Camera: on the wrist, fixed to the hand. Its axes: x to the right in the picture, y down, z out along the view.
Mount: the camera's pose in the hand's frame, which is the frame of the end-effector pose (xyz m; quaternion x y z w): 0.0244 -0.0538 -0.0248 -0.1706 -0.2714 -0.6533 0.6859
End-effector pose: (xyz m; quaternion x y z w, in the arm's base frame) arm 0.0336 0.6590 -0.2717 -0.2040 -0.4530 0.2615 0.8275
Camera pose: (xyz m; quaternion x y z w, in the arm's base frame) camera 0.0792 0.6296 -0.2377 0.0858 -0.7132 -0.3832 0.5807
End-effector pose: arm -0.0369 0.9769 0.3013 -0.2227 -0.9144 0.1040 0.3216
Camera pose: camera -0.0564 0.9423 0.3516 0.4180 -0.8777 -0.2343 0.0024
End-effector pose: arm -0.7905 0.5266 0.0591 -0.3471 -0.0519 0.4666 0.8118
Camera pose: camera -0.7279 0.5158 0.0675 -0.2160 -0.5623 -0.1250 0.7884
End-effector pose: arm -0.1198 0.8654 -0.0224 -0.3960 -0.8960 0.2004 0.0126
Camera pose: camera -0.1700 0.8589 0.0169 -0.3660 0.9109 -0.0838 0.1712
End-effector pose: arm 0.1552 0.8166 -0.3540 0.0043 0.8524 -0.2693 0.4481
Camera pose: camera 0.1083 0.7764 -0.3370 -0.7035 0.5118 -0.3332 0.3635
